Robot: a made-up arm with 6 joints. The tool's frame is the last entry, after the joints.
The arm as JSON. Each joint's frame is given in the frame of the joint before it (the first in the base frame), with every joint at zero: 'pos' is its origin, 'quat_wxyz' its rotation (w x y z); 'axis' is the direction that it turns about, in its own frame. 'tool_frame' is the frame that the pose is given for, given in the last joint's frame.
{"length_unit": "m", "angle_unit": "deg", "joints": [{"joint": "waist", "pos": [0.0, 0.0, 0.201], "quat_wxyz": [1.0, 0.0, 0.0, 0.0], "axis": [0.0, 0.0, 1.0]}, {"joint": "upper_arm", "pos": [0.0, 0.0, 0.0], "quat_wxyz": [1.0, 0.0, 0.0, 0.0], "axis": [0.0, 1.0, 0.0]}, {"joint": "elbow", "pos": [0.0, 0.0, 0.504], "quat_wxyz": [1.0, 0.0, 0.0, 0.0], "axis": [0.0, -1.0, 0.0]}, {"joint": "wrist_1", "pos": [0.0, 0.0, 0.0], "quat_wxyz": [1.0, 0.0, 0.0, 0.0], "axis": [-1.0, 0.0, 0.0]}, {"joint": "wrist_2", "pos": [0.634, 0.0, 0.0], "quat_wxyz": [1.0, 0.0, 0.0, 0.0], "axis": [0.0, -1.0, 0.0]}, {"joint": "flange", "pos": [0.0, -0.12, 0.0], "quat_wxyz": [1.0, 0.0, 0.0, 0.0], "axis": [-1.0, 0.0, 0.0]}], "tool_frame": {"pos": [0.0, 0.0, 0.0], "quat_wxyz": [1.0, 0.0, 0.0, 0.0]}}
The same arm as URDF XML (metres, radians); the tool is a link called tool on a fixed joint. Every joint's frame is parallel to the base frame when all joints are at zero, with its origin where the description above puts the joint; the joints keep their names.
<robot name="arm">
<joint name="waist" type="continuous"><parent link="base_link"/><child link="link1"/><origin xyz="0.0000 0.0000 0.2010"/><axis xyz="0 0 1"/></joint>
<joint name="upper_arm" type="continuous"><parent link="link1"/><child link="link2"/><origin xyz="0.0000 0.0000 0.0000"/><axis xyz="0 1 0"/></joint>
<joint name="elbow" type="continuous"><parent link="link2"/><child link="link3"/><origin xyz="0.0000 0.0000 0.5040"/><axis xyz="0 -1 0"/></joint>
<joint name="wrist_1" type="continuous"><parent link="link3"/><child link="link4"/><origin xyz="0.0000 0.0000 0.0000"/><axis xyz="-1 0 0"/></joint>
<joint name="wrist_2" type="continuous"><parent link="link4"/><child link="link5"/><origin xyz="0.6340 0.0000 0.0000"/><axis xyz="0 -1 0"/></joint>
<joint name="flange" type="continuous"><parent link="link5"/><child link="link6"/><origin xyz="0.0000 -0.1200 0.0000"/><axis xyz="-1 0 0"/></joint>
<joint name="tool_joint" type="fixed"><parent link="link6"/><child link="tool"/><origin xyz="0.0000 0.0000 0.0000"/></joint>
<link name="base_link"/>
<link name="link1"/>
<link name="link2"/>
<link name="link3"/>
<link name="link4"/>
<link name="link5"/>
<link name="link6"/>
<link name="tool"/>
</robot>

